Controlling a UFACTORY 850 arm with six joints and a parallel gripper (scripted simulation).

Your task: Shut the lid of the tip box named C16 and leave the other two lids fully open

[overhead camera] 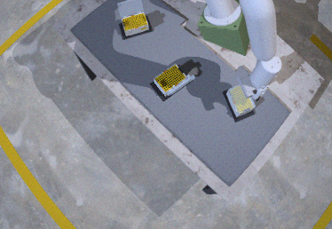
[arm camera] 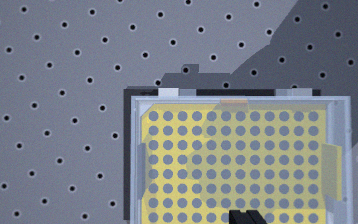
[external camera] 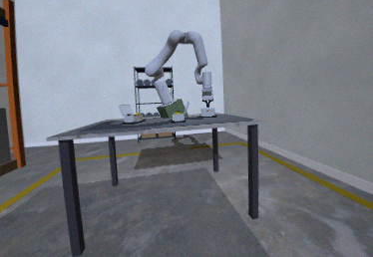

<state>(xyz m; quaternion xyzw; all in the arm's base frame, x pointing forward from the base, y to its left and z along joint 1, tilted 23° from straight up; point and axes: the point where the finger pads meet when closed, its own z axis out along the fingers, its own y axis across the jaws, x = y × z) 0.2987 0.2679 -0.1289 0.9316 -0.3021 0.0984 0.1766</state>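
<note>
My hand is 30 mm short of the clear lid, 20 mm to the left of it and 40 mm above it. The rest, counted from my hand: tip box (30 mm ahead, 20 mm to the right, 50 mm below).
</note>
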